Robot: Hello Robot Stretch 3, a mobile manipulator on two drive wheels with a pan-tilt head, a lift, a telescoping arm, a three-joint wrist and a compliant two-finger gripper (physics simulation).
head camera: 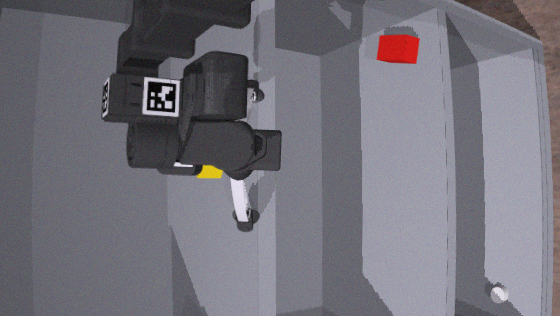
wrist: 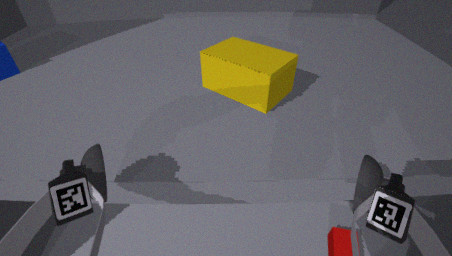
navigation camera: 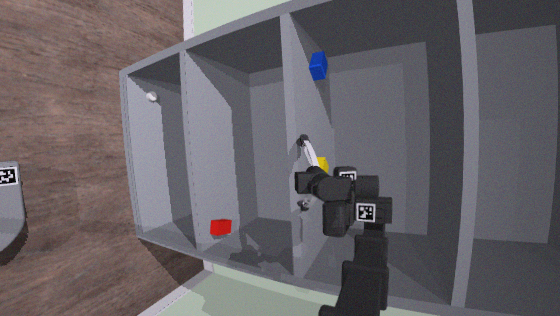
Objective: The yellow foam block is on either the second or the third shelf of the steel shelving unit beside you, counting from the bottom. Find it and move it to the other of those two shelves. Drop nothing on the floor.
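Frame: origin at the robot's base, x ahead, y up, z right, level; metres.
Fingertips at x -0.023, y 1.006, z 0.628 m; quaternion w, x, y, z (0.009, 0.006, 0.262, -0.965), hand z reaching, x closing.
Note:
Pixels of each thing's top centre, then the offset from my fingertips to it. Level surfaces: height alone.
- yellow foam block, middle of its top: (head camera: 198,147) (navigation camera: 325,172) dx -0.018, dy +0.030, dz +0.140 m
- third shelf, its level: dy -0.015 m
- red block, middle of its top: (head camera: 391,47) (navigation camera: 224,227) dx -0.275, dy -0.427, dz +0.123 m
- blue block, middle of its top: (navigation camera: 324,64) dx +0.376, dy +0.030, dz +0.190 m
- white round object, middle of its top: (head camera: 497,295) (navigation camera: 152,95) dx +0.389, dy -0.905, dz +0.118 m
The yellow foam block (head camera: 210,172) (navigation camera: 322,164) (wrist: 245,70) lies on the third shelf (head camera: 225,280) (navigation camera: 306,100) (wrist: 150,127) of the steel shelving unit (navigation camera: 466,150). The arm partly hides it in the head and navigation views; the wrist view shows it whole, set at an angle. My gripper (head camera: 250,157) (navigation camera: 303,172) (wrist: 229,171) is open wide and empty, near that shelf's front edge. In the wrist view the block lies beyond the fingertips, between their lines and apart from both. The second shelf (head camera: 400,175) (navigation camera: 207,150) is the board below.
A red block (head camera: 397,49) (navigation camera: 220,227) (wrist: 340,242) sits on the second shelf. A blue block (navigation camera: 318,66) (wrist: 6,64) sits on the third shelf, left of the yellow block in the wrist view. A white round object (head camera: 499,293) (navigation camera: 152,96) is on the bottom shelf. Side walls bound the shelves.

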